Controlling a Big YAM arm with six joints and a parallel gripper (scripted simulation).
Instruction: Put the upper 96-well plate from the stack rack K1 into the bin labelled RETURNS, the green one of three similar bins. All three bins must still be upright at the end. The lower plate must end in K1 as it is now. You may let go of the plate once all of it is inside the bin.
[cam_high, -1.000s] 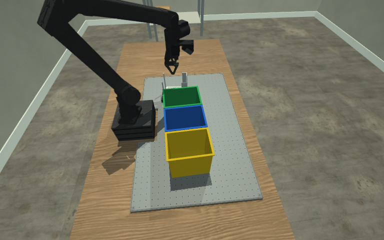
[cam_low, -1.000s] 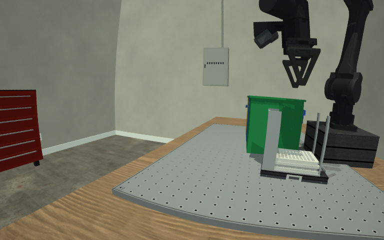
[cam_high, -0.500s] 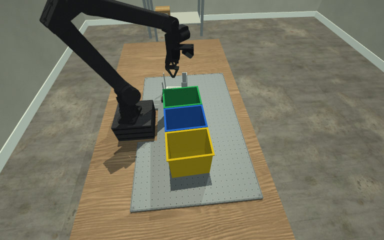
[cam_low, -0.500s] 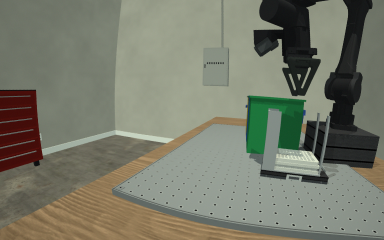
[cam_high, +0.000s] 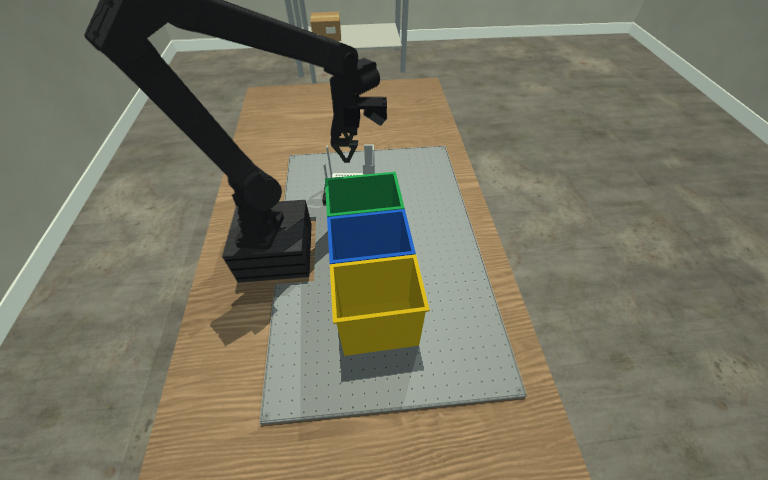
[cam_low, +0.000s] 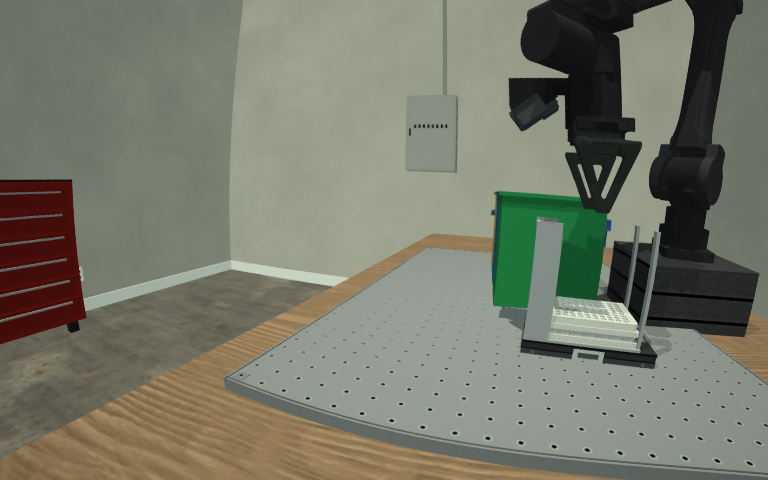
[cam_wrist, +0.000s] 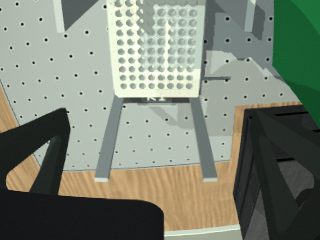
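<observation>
The grey rack panel lies 9 cm below my hand, 7 cm ahead of it and 1 cm to the left of it. Also, from my hand: green bin (17 cm to the right, 8 cm below, 7 cm ahead); grey post (9 cm below, 5 cm to the left, 5 cm ahead); blue bin (30 cm to the right, 10 cm ahead, 8 cm below).
</observation>
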